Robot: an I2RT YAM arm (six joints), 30 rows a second.
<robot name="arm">
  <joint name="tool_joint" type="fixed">
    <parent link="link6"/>
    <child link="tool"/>
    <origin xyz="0 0 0" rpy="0 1.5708 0"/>
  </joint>
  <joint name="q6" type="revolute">
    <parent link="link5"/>
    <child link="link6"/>
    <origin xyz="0.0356 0 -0.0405" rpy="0 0 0"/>
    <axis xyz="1 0 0"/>
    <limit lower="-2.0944" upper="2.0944"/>
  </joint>
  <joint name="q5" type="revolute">
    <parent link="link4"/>
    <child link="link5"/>
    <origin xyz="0.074 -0.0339 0.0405" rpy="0 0 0"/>
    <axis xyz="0 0 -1"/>
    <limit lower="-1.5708" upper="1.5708"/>
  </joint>
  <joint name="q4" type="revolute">
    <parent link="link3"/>
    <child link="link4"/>
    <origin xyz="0.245 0.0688 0.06" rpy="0 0 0"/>
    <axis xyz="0 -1 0"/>
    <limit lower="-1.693" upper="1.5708"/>
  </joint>
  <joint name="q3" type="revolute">
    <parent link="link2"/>
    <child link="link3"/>
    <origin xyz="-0.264 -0.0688 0" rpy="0 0 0"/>
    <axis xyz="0 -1 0"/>
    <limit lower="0" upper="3.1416"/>
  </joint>
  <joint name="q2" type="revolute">
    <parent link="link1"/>
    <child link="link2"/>
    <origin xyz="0.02 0.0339 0.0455" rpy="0 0 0"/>
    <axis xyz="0 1 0"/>
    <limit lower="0" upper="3.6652"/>
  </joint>
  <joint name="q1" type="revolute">
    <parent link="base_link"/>
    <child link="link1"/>
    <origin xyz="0 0 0.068" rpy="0 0 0"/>
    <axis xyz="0 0 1"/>
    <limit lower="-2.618" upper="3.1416"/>
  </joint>
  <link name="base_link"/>
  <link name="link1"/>
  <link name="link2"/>
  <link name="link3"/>
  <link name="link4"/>
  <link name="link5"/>
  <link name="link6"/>
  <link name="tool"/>
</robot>
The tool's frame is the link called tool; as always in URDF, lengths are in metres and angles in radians.
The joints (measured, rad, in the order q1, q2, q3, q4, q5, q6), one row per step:
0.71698, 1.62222, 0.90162, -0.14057, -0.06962, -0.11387
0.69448, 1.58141, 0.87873, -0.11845, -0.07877, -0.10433
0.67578, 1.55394, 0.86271, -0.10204, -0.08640, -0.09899
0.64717, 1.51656, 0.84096, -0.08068, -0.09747, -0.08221
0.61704, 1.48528, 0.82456, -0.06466, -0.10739, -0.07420
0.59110, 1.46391, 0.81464, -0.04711, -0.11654, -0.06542
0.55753, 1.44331, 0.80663, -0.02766, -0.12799, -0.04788
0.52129, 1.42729, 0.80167, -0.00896, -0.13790, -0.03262
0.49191, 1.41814, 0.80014, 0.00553, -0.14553, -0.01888
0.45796, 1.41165, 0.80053, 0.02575, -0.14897, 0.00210
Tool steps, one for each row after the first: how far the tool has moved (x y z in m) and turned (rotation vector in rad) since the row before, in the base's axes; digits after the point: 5 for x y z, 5 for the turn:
0.00043, -0.00884, 0.00730, 0.03553, -0.02140, -0.02349
0.00074, -0.00681, 0.00469, 0.02447, -0.01542, -0.01727
0.00117, -0.01008, 0.00613, 0.03731, -0.01588, -0.03239
0.00186, -0.00984, 0.00536, 0.02792, -0.01684, -0.02818
0.00246, -0.00763, 0.00453, 0.02627, -0.01591, -0.02470
0.00381, -0.00929, 0.00504, 0.03365, -0.01384, -0.03562
0.00461, -0.00970, 0.00463, 0.02973, -0.01453, -0.03749
0.00407, -0.00764, 0.00341, 0.02334, -0.01012, -0.03113
0.00535, -0.00872, 0.00380, 0.02796, -0.01264, -0.04281

